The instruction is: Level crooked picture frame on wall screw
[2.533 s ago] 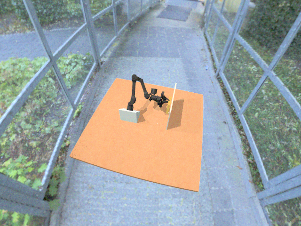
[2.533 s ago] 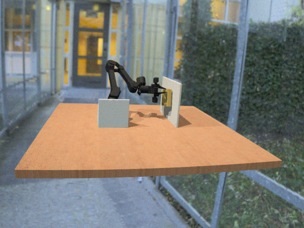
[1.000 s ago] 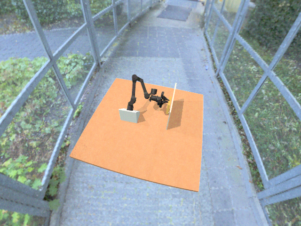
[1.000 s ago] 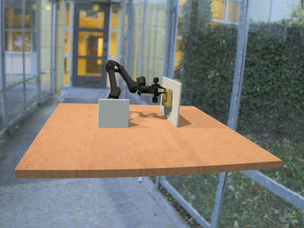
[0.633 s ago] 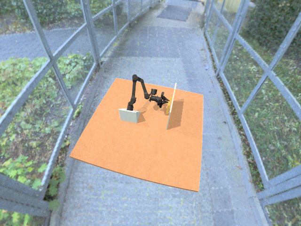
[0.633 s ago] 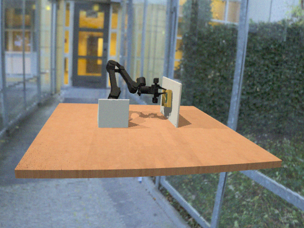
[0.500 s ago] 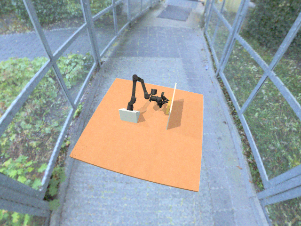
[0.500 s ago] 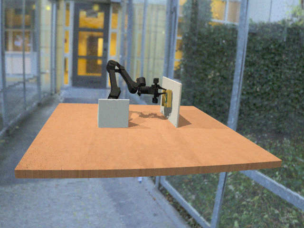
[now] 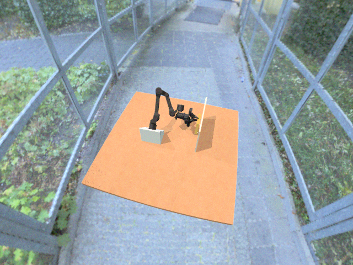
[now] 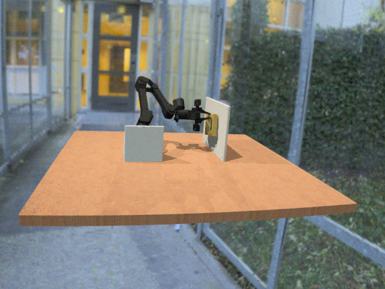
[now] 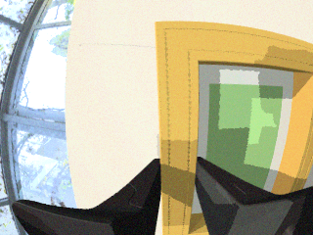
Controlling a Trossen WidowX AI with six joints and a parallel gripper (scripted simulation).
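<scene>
The picture frame lies 5 cm below my gripper tip, 1 cm to the right of it and 1 cm ahead of it.
</scene>
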